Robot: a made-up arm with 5 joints.
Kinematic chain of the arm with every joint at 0, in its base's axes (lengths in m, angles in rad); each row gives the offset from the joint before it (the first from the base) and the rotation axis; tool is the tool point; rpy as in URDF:
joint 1: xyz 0.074 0 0.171 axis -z
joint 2: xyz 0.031 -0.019 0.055 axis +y
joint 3: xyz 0.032 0 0.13 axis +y
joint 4: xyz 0.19 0 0.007 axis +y
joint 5: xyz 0.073 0.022 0 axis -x
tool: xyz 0 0 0 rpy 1.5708 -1.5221 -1.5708
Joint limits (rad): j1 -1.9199..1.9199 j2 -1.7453..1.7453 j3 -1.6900..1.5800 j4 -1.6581..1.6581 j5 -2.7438..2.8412
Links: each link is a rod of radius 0.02 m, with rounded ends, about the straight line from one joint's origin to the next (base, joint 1, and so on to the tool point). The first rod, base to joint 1, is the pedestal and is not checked.
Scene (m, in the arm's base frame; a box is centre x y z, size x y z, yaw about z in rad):
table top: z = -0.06
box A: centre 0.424 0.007 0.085 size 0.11 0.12 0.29 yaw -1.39
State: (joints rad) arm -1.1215 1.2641 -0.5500 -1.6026 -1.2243
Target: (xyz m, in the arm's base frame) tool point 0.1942 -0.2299 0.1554
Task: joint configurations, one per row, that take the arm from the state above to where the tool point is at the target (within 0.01 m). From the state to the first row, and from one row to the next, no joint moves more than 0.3 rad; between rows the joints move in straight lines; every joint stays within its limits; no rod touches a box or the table.
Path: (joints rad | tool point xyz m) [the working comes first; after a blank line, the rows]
Joints at the target: 1.1006 0.6369 0.6667 -1.6581 -1.2243
Straight joint move there: touches box A.

1: -0.8578 1.3443 -0.3528 -1.6118 -1.3670 | 0.2903 0.2547 0.1113
2: -0.5941 1.4245 -0.1556 -1.6211 -1.5096 | 0.3176 0.1682 0.0591
3: -0.3303 1.5047 0.0415 -1.6304 -1.6523 | 0.3069 0.0830 0.0190
4: -0.0666 1.5849 0.2387 -1.6396 -1.7949 | 0.2649 0.0157 -0.0069
5: 0.1971 1.6651 0.4359 -1.6488 -1.9376 | 0.2050 -0.0231 -0.0174
6: 0.4608 1.7453 0.6331 -1.6581 -2.0802 | 0.1433 -0.0311 -0.0126
7: 0.6208 1.4682 0.6415 -1.6581 -1.8663 | 0.1878 -0.0777 0.0090
8: 0.7807 1.1911 0.6499 -1.6581 -1.6523 | 0.2121 -0.1326 0.0462
9: 0.9407 0.9140 0.6583 -1.6581 -1.4383 | 0.2137 -0.1864 0.0963
10: 1.1006 0.6369 0.6667 -1.6581 -1.2243 | 0.1942 -0.2299 0.1554

